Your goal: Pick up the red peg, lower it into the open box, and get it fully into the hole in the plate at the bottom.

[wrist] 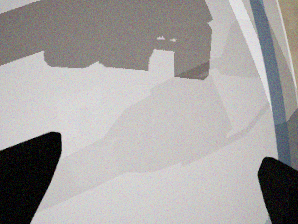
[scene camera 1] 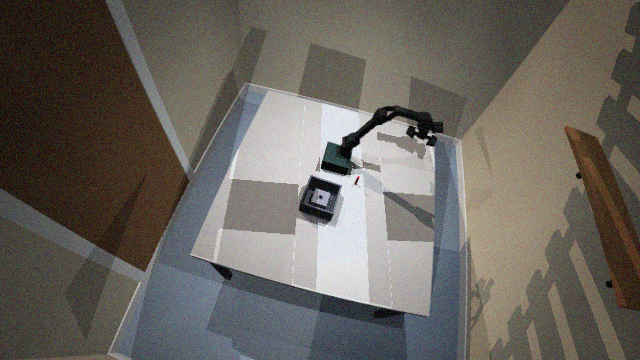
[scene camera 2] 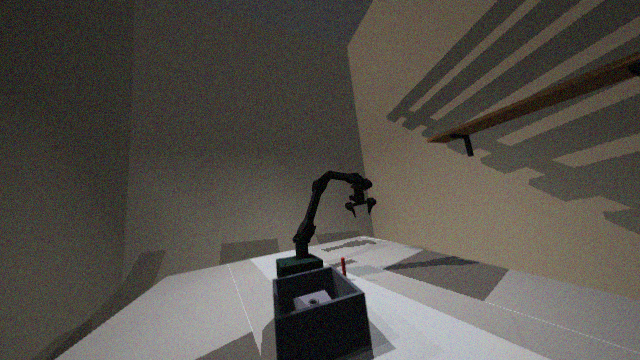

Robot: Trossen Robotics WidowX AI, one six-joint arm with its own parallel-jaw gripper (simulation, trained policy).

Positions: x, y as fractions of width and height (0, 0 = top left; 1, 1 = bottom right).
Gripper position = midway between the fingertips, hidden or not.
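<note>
There is my gripper (wrist: 0.55, 0.70), and there is a dark box (scene camera 1: 0.52, 0.53) that I can see too. The box is out of frame in the wrist view.
</note>
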